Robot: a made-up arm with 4 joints.
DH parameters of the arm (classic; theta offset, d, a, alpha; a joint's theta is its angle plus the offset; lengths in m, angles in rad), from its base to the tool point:
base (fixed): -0.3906 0 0.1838 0
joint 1: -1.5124 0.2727 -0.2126 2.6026
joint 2: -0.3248 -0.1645 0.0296 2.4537
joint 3: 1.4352 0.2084 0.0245 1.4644
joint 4: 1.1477 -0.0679 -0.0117 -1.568
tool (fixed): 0.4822 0.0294 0 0
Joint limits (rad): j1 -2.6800..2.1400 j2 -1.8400..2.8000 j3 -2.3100..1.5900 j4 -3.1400..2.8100
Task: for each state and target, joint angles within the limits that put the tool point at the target. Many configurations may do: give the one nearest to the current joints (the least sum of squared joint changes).
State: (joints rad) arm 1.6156 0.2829 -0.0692 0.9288
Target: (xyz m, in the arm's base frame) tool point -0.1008 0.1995 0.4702
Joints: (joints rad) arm 1.7883 -0.1395 -0.1661 0.7702
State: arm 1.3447 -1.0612 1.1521 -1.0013
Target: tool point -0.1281 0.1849 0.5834
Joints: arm 1.6637 -0.9978 0.7126 -1.4128
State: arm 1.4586 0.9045 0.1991 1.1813
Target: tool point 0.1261 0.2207 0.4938
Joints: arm 1.4345 1.0787 0.5432 1.0008
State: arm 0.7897 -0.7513 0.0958 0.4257
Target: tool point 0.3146 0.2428 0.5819
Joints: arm 0.3053 -1.3296 0.4193 0.0851
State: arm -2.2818 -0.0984 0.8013 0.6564
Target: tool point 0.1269 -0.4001 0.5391
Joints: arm -2.1208 -0.0169 1.3212 0.3391
